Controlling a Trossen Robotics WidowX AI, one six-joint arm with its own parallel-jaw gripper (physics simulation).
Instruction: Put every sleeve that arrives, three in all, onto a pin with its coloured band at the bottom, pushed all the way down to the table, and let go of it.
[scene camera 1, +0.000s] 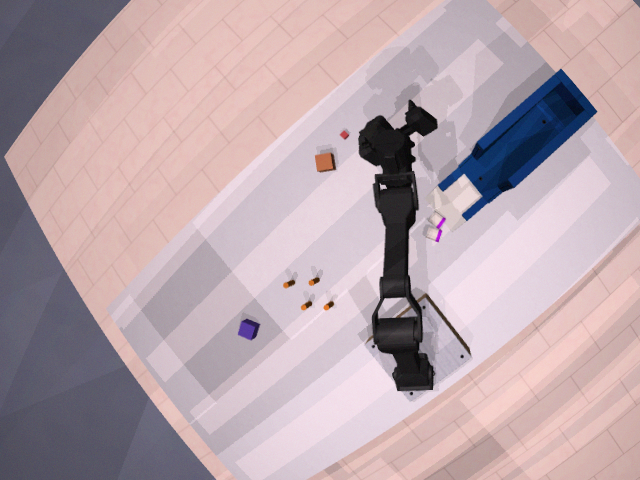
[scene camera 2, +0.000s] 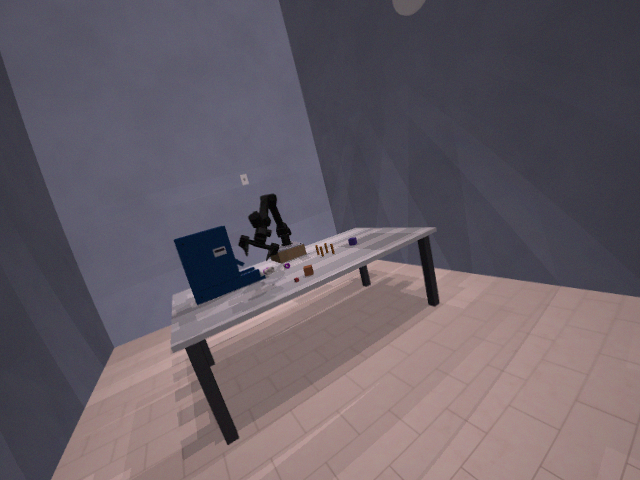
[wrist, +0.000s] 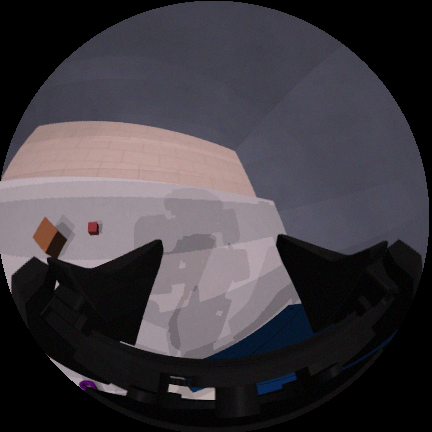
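Observation:
Two white sleeves with magenta bands, one sleeve (scene camera 1: 435, 219) just above the other sleeve (scene camera 1: 432, 234) in the first scene view, appear to lie on their sides by the chute's pale lower end. A magenta band (scene camera 2: 286, 266) (wrist: 88, 385) also shows small in the second scene and wrist views. A third sleeve does not show. Several orange pins (scene camera 1: 314, 281) (scene camera 2: 325, 248) stand upright in a group, and no sleeve shows on them. My gripper (scene camera 2: 257, 256) (wrist: 220, 243) is open and empty, above the table between the red cube and the chute, away from the sleeves.
A blue chute (scene camera 1: 535, 160) (scene camera 2: 206, 263) with a pale end piece (scene camera 1: 462, 193) stands at one side. An orange block (scene camera 1: 324, 162) (scene camera 2: 308, 270) (wrist: 47, 235) and a small red cube (scene camera 1: 344, 134) (scene camera 2: 296, 279) (wrist: 93, 228) lie near the table's edge. A purple block (scene camera 1: 248, 329) (scene camera 2: 352, 241) lies beyond the pins.

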